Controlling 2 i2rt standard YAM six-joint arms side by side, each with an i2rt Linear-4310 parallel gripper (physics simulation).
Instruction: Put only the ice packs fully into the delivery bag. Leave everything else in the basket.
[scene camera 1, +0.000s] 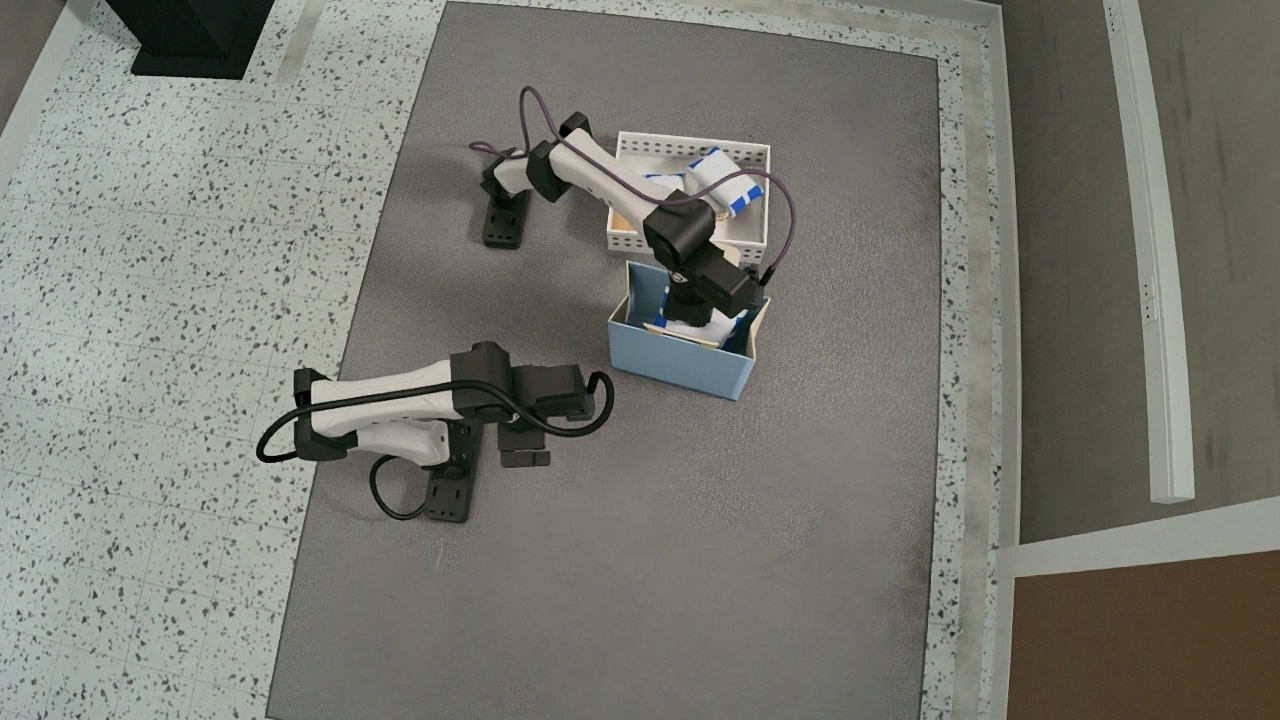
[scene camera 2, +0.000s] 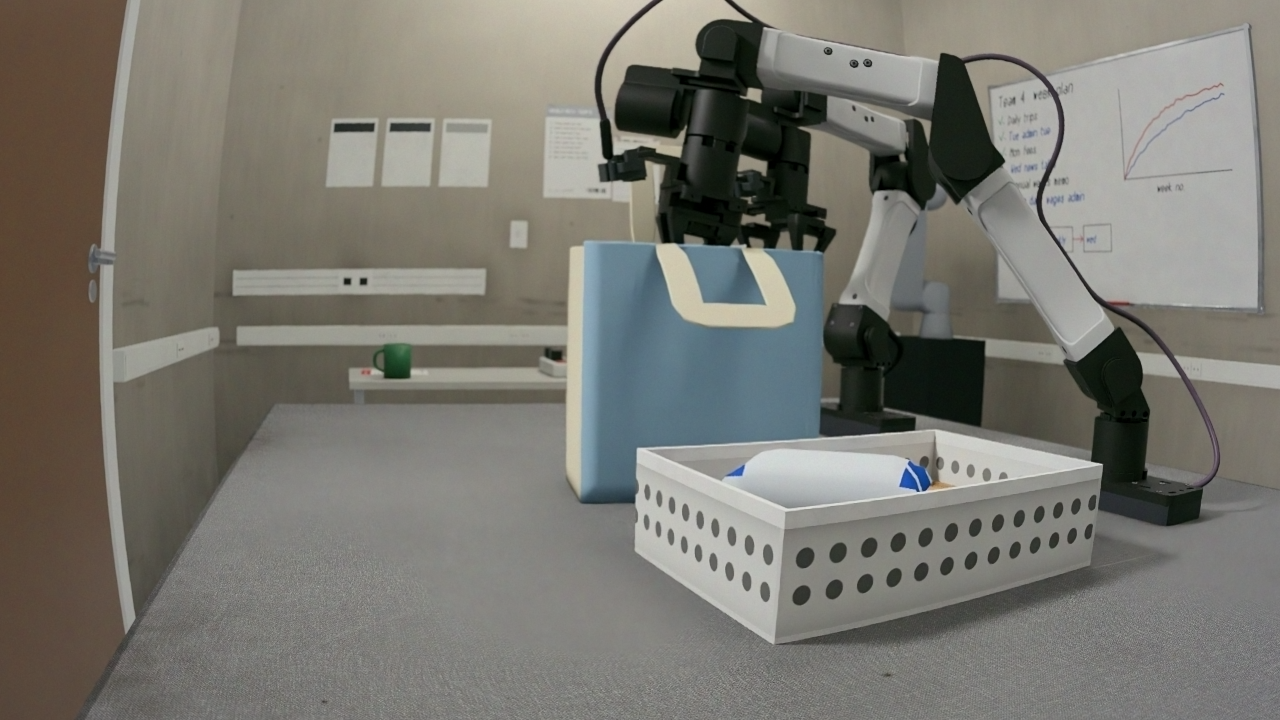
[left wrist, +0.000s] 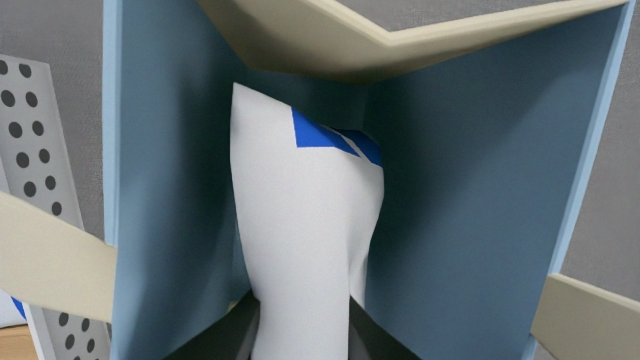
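My left gripper (scene camera 1: 690, 318) (scene camera 2: 707, 240) (left wrist: 299, 294) is shut on a white ice pack with blue corner marks (scene camera 1: 713, 329) (left wrist: 300, 215). It points down and holds the pack inside the open top of the blue delivery bag (scene camera 1: 680, 358) (scene camera 2: 698, 385) (left wrist: 500, 175). The pack's lower part is hidden. My right gripper (scene camera 1: 525, 459) (scene camera 2: 793, 238) is open and empty, off to the bag's left in scene camera 1. The white basket (scene camera 1: 693, 140) (scene camera 2: 930, 598) (left wrist: 62, 165) holds another blue-and-white pack (scene camera 1: 726, 183) (scene camera 2: 832, 474), a part-hidden white-and-blue item (scene camera 1: 666, 180) and a tan item (scene camera 1: 621, 222) (left wrist: 15, 342).
The basket stands close beside the bag. Cream handles (scene camera 2: 738, 314) (left wrist: 585, 310) hang or stick out at the bag's sides. The left forearm (scene camera 1: 608, 179) reaches over the basket. A green mug (scene camera 2: 393, 360) stands on a far shelf.
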